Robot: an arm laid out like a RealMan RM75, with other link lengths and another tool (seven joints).
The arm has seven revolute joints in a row. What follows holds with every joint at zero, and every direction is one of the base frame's.
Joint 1 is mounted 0.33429 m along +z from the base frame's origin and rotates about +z.
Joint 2 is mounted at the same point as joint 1 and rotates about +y.
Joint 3 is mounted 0.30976 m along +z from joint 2 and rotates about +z.
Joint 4 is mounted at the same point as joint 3 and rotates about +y.
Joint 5 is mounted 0.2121 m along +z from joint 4 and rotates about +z.
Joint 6 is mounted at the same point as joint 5 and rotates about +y.
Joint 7 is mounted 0.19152 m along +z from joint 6 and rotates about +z.
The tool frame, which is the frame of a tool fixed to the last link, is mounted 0.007 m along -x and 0.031 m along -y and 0.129 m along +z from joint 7; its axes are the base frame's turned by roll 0.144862, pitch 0 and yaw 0.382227 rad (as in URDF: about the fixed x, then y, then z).
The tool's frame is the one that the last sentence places.
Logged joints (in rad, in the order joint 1, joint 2, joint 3, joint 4, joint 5, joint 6, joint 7), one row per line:
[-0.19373 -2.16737 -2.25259 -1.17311 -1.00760 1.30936 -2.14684]
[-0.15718 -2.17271 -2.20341 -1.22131 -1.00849 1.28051 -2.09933]
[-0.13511 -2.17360 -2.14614 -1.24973 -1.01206 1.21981 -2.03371]
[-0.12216 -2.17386 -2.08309 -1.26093 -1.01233 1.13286 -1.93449]
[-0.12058 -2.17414 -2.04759 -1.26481 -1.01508 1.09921 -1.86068]
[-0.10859 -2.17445 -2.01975 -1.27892 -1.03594 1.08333 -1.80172]
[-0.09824 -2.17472 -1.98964 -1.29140 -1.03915 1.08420 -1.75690]
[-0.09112 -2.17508 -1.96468 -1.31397 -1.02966 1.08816 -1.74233]
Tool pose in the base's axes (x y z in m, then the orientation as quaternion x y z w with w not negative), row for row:
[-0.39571 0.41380 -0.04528 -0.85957 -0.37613 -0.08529 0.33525]
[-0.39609 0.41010 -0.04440 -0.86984 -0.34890 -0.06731 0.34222]
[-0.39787 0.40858 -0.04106 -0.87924 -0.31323 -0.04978 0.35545]
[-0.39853 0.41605 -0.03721 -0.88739 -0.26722 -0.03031 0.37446]
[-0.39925 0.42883 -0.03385 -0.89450 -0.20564 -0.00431 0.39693]
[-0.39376 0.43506 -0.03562 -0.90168 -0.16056 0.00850 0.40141]
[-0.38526 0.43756 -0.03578 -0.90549 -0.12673 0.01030 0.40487]
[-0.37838 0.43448 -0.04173 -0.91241 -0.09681 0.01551 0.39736]
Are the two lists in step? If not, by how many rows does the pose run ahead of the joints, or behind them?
The pose runs 1 row behind the joints: the pose in row i belongs to the joints in row i - 1.
